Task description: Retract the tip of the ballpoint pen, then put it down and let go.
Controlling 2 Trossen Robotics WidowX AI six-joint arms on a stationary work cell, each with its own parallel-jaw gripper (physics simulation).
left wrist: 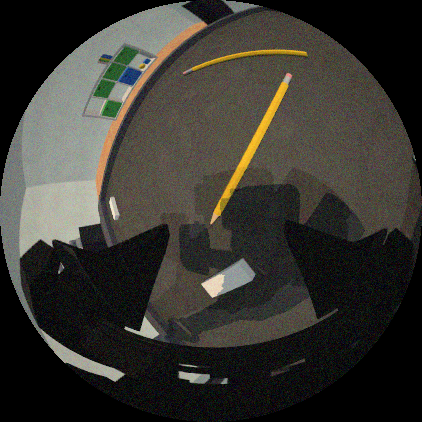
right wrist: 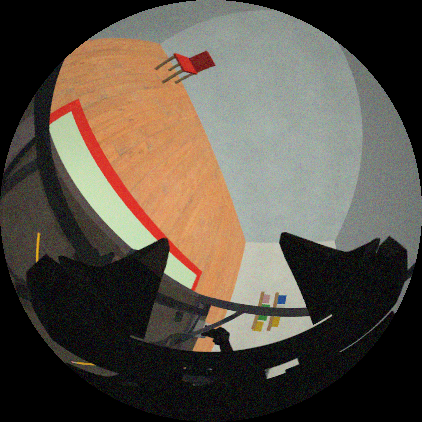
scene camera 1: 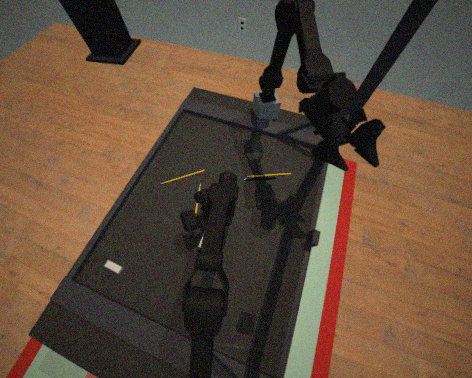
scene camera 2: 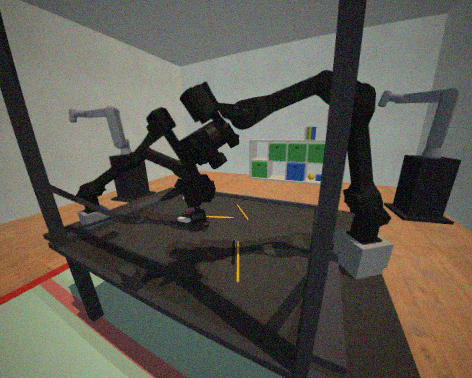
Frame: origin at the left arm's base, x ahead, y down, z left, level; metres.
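Seen in the pictures: left gripper, fingertip midpoint: (left wrist: 228,228) (scene camera 1: 199,221); right gripper, fingertip midpoint: (right wrist: 225,241) (scene camera 1: 360,168) (scene camera 2: 145,180); left arm's base at its link origin: (scene camera 2: 93,210); right arm's base at its link origin: (scene camera 1: 267,97) (scene camera 2: 363,236).
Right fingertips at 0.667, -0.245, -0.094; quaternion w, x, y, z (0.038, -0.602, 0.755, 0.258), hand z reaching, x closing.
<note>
Offsets run from my right fingertips to a thing's top centre, as dx, dy, dz. "*": to the spot under its first point. Level surfaces: height alone.
A dark slim pen {+0.020, +0.294, +0.251} (scene camera 1: 265,178) (scene camera 2: 234,252) lies on the table close alongside a yellow pencil {+0.050, +0.297, +0.227} (scene camera 1: 282,174) (scene camera 2: 238,267). Whether its tip is out is too small to tell. My left gripper (scene camera 2: 196,215) (left wrist: 228,228) is open and empty, low over the table, pointing down by a second yellow pencil {-0.208, +0.295, +0.423} (scene camera 1: 197,206) (scene camera 2: 220,217) (left wrist: 252,145) and a white block {-0.307, +0.292, +0.325} (scene camera 1: 201,241) (scene camera 2: 184,219) (left wrist: 235,276). My right gripper (scene camera 1: 361,167) (right wrist: 225,241) is open and empty, high and off towards the table's right edge in scene camera 1, well away from the pen.
A third yellow pencil {-0.127, +0.297, +0.545} (scene camera 1: 183,176) (scene camera 2: 242,212) (left wrist: 250,53) lies on the dark table {dy +0.304} (scene camera 1: 150,220). Another white block {-0.538, +0.292, +0.557} (scene camera 1: 113,266) (left wrist: 114,208) lies near the table's edge. Dark frame posts {* +0.295, -0.061, +0.029} (scene camera 2: 332,150) (scene camera 1: 395,45) rise beside the table. A red chair (right wrist: 192,62) stands beyond.
</note>
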